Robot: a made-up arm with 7 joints.
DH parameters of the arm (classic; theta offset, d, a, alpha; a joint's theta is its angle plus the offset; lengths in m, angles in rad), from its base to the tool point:
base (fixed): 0 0 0 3.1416
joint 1: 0 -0.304 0 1.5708
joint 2: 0 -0.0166 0 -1.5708
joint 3: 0 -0.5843 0 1.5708
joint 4: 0 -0.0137 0 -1.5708
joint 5: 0 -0.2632 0 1.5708
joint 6: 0 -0.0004 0 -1.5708
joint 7: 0 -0.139 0 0
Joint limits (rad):
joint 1: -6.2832..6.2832
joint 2: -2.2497..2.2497
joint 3: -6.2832..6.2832
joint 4: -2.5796..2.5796
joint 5: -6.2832..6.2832
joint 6: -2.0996..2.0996
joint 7: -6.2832..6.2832
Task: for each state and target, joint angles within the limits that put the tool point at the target. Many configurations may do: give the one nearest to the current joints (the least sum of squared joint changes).
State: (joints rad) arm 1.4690 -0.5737 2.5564 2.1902 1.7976 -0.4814 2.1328
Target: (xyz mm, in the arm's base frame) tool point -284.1 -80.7 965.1
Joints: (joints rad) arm 1.1207 0.3487 2.4963 1.5023 1.6743 -0.5156 2.1328
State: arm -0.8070 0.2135 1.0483 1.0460 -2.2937 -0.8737 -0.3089
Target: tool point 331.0 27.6 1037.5
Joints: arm -1.1157 -0.0489 0.6451 0.9337 -2.3798 -0.9385 -0.3089
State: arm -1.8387 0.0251 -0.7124 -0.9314 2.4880 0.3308 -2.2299
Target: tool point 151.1 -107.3 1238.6
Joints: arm -1.6861 0.0518 -0.5032 -0.5158 2.4921 0.1159 -2.2299
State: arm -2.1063 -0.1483 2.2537 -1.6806 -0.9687 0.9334 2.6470
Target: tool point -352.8 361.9 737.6
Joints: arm -2.0036 0.3280 2.3860 -1.7916 -1.0176 0.9013 2.6470
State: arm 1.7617 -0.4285 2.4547 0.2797 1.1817 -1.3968 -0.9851
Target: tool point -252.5 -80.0 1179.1
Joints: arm 2.1631 0.2339 2.3425 0.4334 1.2805 -1.0624 -0.9851
